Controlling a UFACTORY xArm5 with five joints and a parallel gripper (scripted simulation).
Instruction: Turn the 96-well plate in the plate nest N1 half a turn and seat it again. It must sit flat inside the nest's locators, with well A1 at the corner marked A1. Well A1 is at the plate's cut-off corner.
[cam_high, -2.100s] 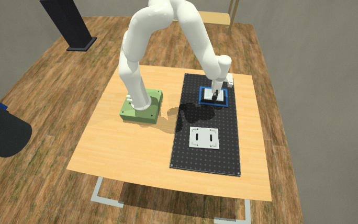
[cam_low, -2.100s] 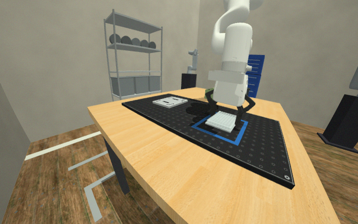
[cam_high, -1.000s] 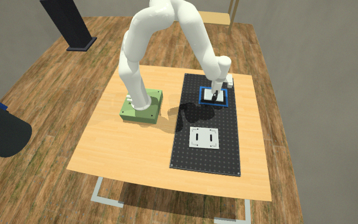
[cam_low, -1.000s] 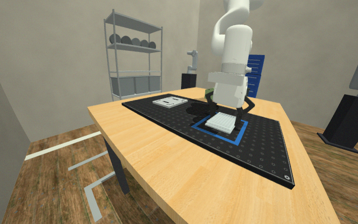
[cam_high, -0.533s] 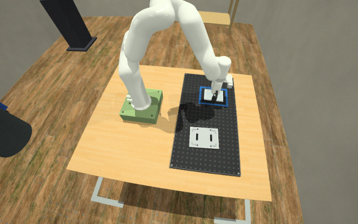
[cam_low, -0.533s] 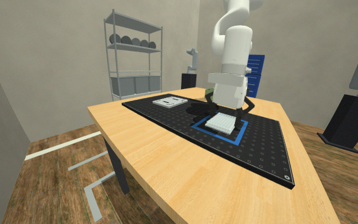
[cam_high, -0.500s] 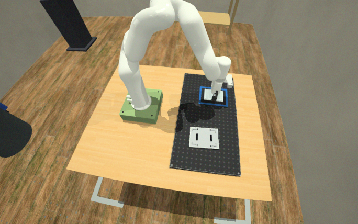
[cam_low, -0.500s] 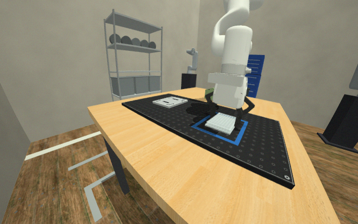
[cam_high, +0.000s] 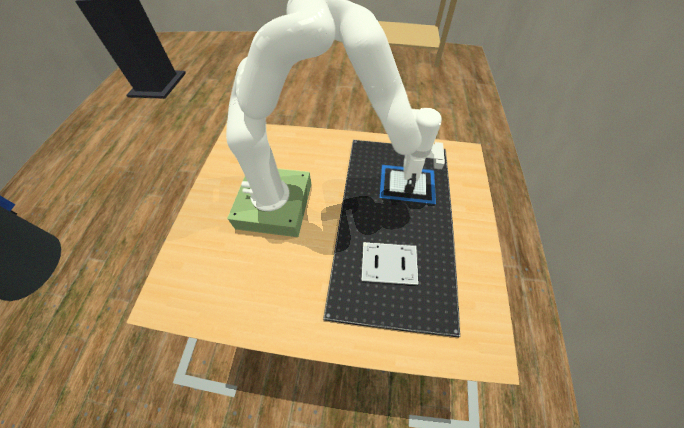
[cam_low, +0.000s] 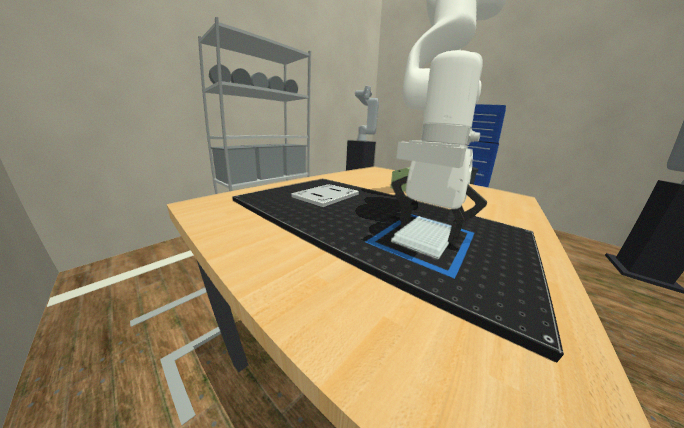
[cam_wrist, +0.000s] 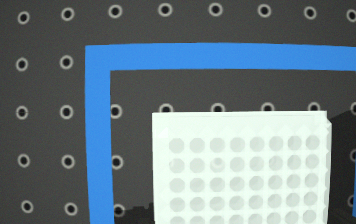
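The white 96-well plate lies 1 cm below my hand. Round my hand: plate nest N1: 5 cm behind, 32 cm to the right, 1 cm below.
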